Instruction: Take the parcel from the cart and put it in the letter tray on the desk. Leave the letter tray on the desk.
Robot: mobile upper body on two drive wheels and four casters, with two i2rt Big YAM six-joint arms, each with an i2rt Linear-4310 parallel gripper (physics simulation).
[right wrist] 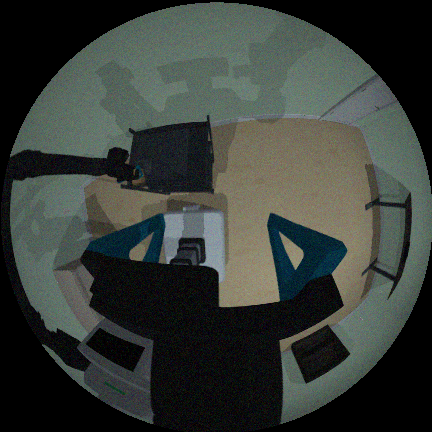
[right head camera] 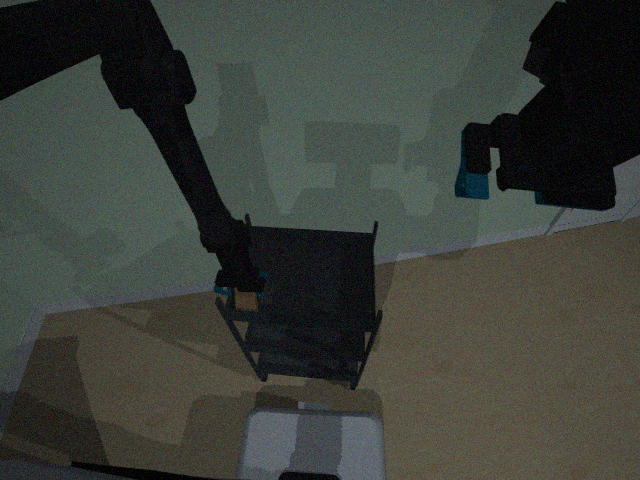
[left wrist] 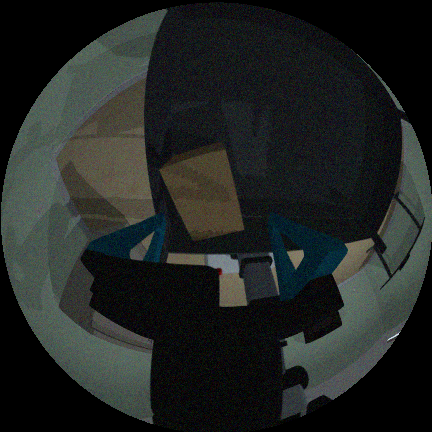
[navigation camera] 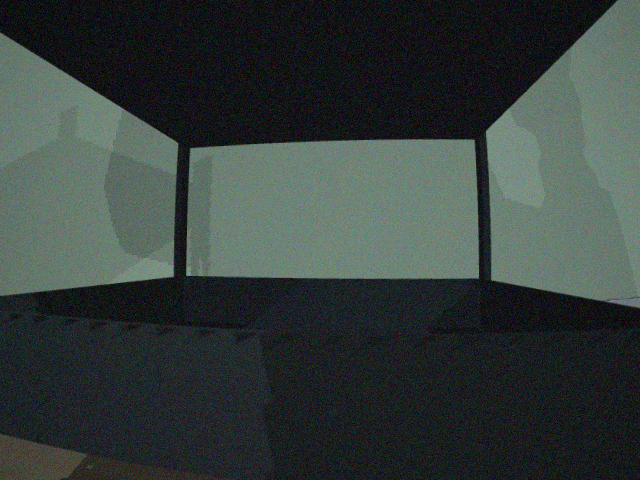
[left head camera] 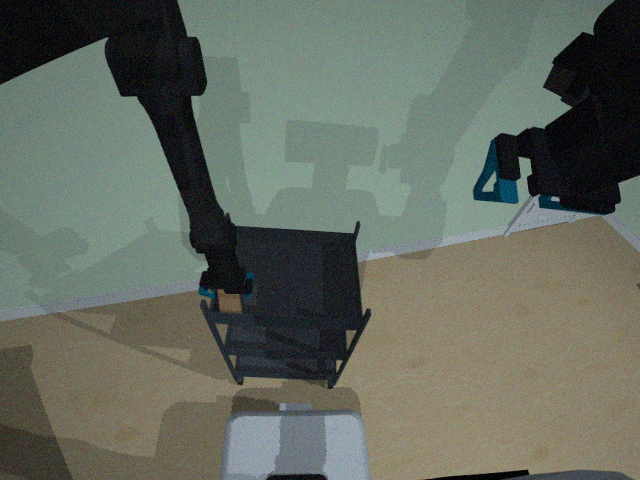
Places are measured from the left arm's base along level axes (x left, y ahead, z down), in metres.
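Where they show: left gripper, fingertip midpoint: (right wrist: 134,176) (right head camera: 246,295) (left wrist: 216,218) (left head camera: 231,297); right gripper, fingertip midpoint: (right wrist: 215,218) (right head camera: 497,194) (left head camera: 508,198).
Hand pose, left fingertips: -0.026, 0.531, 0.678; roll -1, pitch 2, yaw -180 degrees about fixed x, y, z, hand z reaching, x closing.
Note:
After its pixels a point has its place, as x, y, z.
The tan parcel (left head camera: 229,303) {-0.019, 0.522, 0.697} (right head camera: 246,301) {-0.024, 0.522, 0.697} (left wrist: 205,195) {-0.016, 0.543, 0.697} lies on the top shelf of the dark cart (left head camera: 289,268) {-0.189, 0.688, 0.748} (right head camera: 315,268) {-0.218, 0.688, 0.748} (left wrist: 310,125) {-0.150, 0.626, 0.747} (right wrist: 175,155) {-0.234, 0.632, 0.747} (navigation camera: 180,206) {0.020, 0.803, 1.107}, near its near left corner in the head views. My left gripper (left head camera: 227,289) {-0.025, 0.531, 0.678} (right head camera: 241,289) {-0.025, 0.531, 0.678} (left wrist: 216,218) {-0.025, 0.531, 0.678} is open above the parcel; in the left wrist view the parcel shows ahead of the spread fingertips, turned slightly to them. In the head views the gripper hides part of it. My right gripper (left head camera: 529,198) {-0.452, 0.352, 0.129} (right head camera: 516,198) {-0.452, 0.352, 0.129} (right wrist: 215,218) {-0.452, 0.352, 0.129} is open and empty, off to the right. I cannot make out the letter tray or desk.
The robot's white base (left head camera: 248,439) {-0.055, 0.219, 1.150} (right head camera: 263,439) {-0.049, 0.202, 1.151} (right wrist: 215,230) {-0.421, 0.156, 1.150} stands close in front of the cart. A wall rises behind the cart. In the right wrist view a black-framed stand (right wrist: 410,220) is at the right and a dark brown box-like thing (right wrist: 320,352) at the lower right.

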